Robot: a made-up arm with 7 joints. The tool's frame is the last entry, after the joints.
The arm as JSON. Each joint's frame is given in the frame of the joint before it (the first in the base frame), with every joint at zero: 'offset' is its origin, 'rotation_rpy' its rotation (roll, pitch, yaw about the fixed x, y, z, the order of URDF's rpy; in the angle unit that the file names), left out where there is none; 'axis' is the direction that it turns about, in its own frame. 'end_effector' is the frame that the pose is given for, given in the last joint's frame.
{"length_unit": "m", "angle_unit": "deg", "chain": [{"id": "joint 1", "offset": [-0.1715, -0.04, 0.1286], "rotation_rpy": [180.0, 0.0, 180.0], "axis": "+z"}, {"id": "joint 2", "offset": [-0.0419, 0.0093, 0.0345], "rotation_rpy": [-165.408, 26.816, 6.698], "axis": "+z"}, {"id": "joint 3", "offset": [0.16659, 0.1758, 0.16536], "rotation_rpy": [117.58, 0.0, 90.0], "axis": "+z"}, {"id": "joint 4", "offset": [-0.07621, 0.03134, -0.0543], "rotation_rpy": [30.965, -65.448, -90.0], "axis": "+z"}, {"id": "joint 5", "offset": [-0.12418, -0.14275, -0.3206], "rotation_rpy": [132.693, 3.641, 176.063], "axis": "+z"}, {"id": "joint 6", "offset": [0.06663, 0.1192, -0.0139], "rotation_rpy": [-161.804, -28.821, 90.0], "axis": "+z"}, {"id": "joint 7", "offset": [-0.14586, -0.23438, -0.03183], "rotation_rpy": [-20.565, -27.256, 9.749], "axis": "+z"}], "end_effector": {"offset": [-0.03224, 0.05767, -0.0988], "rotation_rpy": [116.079, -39.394, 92.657]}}
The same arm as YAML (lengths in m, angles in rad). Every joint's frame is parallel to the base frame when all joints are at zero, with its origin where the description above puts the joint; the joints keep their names.
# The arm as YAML. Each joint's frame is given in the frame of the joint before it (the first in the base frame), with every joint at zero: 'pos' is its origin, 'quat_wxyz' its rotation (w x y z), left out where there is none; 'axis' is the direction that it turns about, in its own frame. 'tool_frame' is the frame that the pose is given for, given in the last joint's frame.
length_unit: m
angle_unit: rad
joints:
  - joint: joint 1
    pos: [-0.1715, -0.04, 0.1286]
    axis: "-z"
  - joint: joint 2
    pos: [0.0419, 0.0093, -0.0345]
    axis: [0.462984, 0.199293, 0.863671]
  - joint: joint 3
    pos: [-0.0711, -0.121, 0.2575]
    axis: "-x"
  - joint: joint 4
    pos: [0.0543, 0.0813, 0.0134]
    axis: [-0.356301, 0.676702, 0.644302]
  - joint: joint 5
    pos: [0.2577, -0.1011, -0.2489]
    axis: "-y"
  - joint: joint 6
    pos: [0.0124, 0.0139, 0.136]
    axis: [-0.471512, 0.832321, 0.291407]
  - joint: joint 7
    pos: [-0.1221, -0.0203, -0.2488]
    axis: "+y"
tool_frame:
  pos: [0.0658, -0.0988, -0.006]
  quat_wxyz: [0.915434, 0.147957, -0.095078, 0.362008]

